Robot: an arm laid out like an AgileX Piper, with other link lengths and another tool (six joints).
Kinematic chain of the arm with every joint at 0, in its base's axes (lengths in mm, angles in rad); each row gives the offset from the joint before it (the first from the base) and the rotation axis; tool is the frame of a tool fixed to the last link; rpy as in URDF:
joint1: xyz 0 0 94.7 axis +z
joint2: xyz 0 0 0 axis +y
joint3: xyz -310.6 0 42.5 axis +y
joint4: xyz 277.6 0 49 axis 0.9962 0 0.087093
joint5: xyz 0 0 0 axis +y
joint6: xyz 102.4 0 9 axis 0.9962 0 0.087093
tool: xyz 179.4 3 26.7 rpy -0.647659 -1.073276 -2.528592
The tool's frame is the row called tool.
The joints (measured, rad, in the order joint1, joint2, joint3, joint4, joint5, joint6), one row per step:
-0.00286, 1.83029, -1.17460, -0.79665, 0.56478, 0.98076
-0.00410, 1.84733, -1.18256, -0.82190, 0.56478, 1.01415
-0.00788, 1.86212, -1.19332, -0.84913, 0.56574, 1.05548
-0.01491, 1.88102, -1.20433, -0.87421, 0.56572, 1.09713
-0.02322, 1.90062, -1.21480, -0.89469, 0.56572, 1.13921
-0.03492, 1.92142, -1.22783, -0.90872, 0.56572, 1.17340
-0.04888, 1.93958, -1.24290, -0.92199, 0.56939, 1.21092
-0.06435, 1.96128, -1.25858, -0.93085, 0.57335, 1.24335
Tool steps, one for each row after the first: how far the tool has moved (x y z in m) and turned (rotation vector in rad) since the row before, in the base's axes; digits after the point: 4 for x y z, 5 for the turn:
0.0031, -0.0034, -0.0033, -0.00422, -0.00384, -0.01320
0.0038, -0.0051, -0.0008, -0.00217, -0.01173, -0.02100
0.0033, -0.0064, -0.0031, 0.00027, -0.00907, -0.02470
0.0025, -0.0067, -0.0042, 0.00431, -0.00840, -0.02858
0.0023, -0.0079, -0.0046, 0.00559, -0.00677, -0.02947
0.0019, -0.0099, -0.0026, 0.00594, -0.01092, -0.03693
0.0010, -0.0104, -0.0049, 0.00687, -0.00602, -0.03727

